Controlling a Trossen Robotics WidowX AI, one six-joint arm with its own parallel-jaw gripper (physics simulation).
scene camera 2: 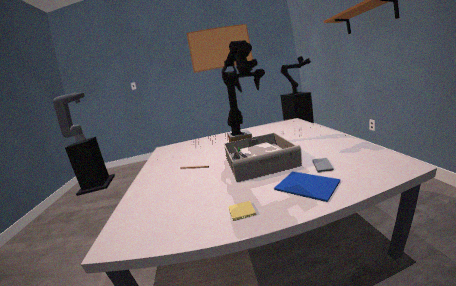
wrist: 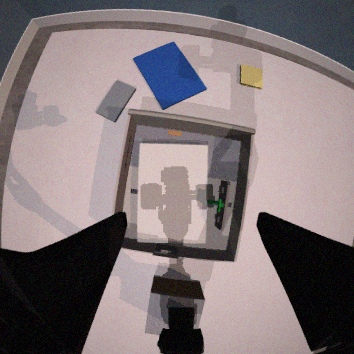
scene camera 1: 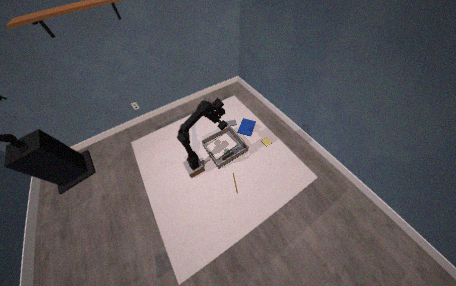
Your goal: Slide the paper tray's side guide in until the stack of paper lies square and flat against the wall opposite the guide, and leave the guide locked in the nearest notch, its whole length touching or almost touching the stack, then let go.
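Frame: origin at the arm's base, x right, y back, z down, level; millimetres.
Seen in the pictures: gripper, fingertip midpoint: (scene camera 2: 249, 91) (wrist: 192, 219); arm's base, origin of the base link: (scene camera 2: 236, 133) (wrist: 180, 317) (scene camera 1: 194, 165).
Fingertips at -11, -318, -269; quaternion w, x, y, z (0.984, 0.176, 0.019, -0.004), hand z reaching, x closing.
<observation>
Pixels of each thing's top centre, then the offset from my fingertips to it, as dx, dy, dz. "spot": a spot on its surface instead.
- grey paper tray, middle of its top: (wrist: 183, 186) (scene camera 2: 257, 143) (scene camera 1: 224, 142) +11, -17, +256
- white paper stack, middle of its top: (wrist: 172, 193) (scene camera 2: 261, 151) (scene camera 1: 221, 145) -13, +2, +312
- dark side guide, surface spot: (wrist: 222, 187) spot: +112, -14, +300
- blue folder, middle of its top: (wrist: 168, 71) (scene camera 2: 307, 183) (scene camera 1: 246, 126) -31, -364, +344
- grey block, middle of its top: (wrist: 114, 99) (scene camera 2: 322, 163) (scene camera 1: 230, 123) -186, -268, +342
- yellow pad, middle of its top: (scene camera 2: 241, 208) (wrist: 251, 75) (scene camera 1: 266, 141) +237, -372, +341
- thin brown stick, middle of its top: (scene camera 2: 194, 166) (scene camera 1: 235, 182) +331, +140, +345
The grey paper tray (scene camera 1: 234, 160) (scene camera 2: 270, 165) (wrist: 192, 121) stands on the table. The white paper stack (scene camera 2: 267, 146) (wrist: 172, 155) lies inside, roughly parallel to the walls; a narrow strip shows between it and the left wall in the wrist view. The dark side guide (wrist: 222, 187) with a green tab stands right of the stack there, with a visible gap to the stack and another to the right wall. Whether it sits in a notch cannot be seen. My gripper (scene camera 1: 223, 124) (scene camera 2: 248, 89) (wrist: 192, 219) is open and empty, high above the tray, its fingers spread wide.
A blue folder (scene camera 1: 247, 127) (scene camera 2: 308, 186) (wrist: 170, 75) and a grey block (scene camera 1: 231, 123) (scene camera 2: 323, 164) (wrist: 116, 100) lie beyond the tray. A yellow pad (scene camera 1: 267, 142) (scene camera 2: 242, 210) (wrist: 251, 76) lies farther off. A thin brown stick (scene camera 1: 235, 183) (scene camera 2: 194, 167) lies beside the tray.
</observation>
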